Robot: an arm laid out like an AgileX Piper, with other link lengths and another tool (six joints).
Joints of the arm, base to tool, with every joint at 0 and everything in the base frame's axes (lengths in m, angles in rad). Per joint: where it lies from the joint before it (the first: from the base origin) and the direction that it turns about. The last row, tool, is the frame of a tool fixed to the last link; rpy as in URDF.
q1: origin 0 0 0.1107 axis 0 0 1
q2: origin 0 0 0 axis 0 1 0
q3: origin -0.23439 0 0.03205 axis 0 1 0
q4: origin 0.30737 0 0.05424 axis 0.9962 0 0.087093
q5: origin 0 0 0 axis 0 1 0
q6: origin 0.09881 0 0.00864 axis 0.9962 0 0.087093
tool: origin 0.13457 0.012 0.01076 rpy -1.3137 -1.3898 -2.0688
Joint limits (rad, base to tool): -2.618..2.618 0..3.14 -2.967..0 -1.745..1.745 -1.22..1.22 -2.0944..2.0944
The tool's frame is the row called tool.
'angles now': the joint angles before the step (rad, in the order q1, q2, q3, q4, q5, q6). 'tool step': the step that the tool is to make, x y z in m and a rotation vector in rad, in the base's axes. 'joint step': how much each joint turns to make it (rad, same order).
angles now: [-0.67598 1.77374 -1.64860 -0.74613 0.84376 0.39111]
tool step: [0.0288 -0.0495 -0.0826 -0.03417 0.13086 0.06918]
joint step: [-0.03532 0.28261 -0.11680 -0.12200 -0.12520 0.00012]
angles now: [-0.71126 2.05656 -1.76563 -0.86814 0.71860 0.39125]
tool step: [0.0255 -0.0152 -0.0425 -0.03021 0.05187 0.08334]
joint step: [-0.00004 0.14735 -0.07238 -0.07763 -0.08718 0.00327]
